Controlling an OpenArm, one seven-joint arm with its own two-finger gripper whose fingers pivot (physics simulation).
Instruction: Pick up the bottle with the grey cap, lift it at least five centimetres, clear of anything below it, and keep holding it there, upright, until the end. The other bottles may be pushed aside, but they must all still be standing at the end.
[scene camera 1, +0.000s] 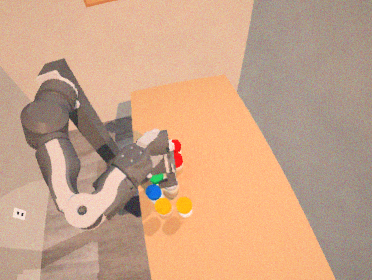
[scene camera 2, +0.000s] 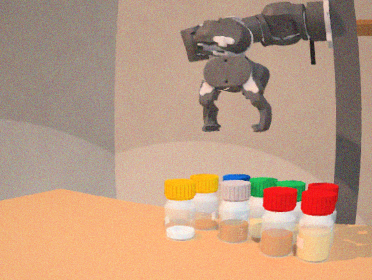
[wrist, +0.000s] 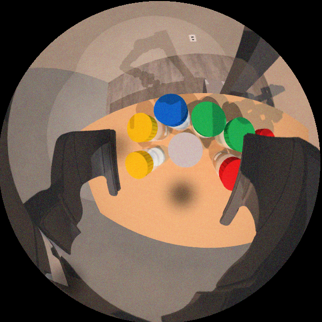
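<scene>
The bottle with the grey cap (scene camera 1: 171, 190) (scene camera 2: 234, 215) (wrist: 185, 149) stands upright on the table among the other bottles. In scene camera 1 a finger hides its cap; part of its body shows. My gripper (scene camera 2: 236, 128) (wrist: 167, 170) is open and empty, well above the bottles, fingers pointing down. In scene camera 2 the grey cap is below the gap between the fingertips. In the wrist view the cap lies sideways between the two fingers, higher in the picture than the fingertips.
Two yellow-capped bottles (scene camera 2: 180, 190) (scene camera 2: 204, 183), a blue-capped bottle (wrist: 171, 109), two green-capped bottles (wrist: 208, 119) (wrist: 240, 134) and three red-capped bottles (scene camera 2: 280, 199) (scene camera 2: 318, 202) (scene camera 2: 324, 188) stand close around it. The table (scene camera 1: 225, 200) extends beyond them.
</scene>
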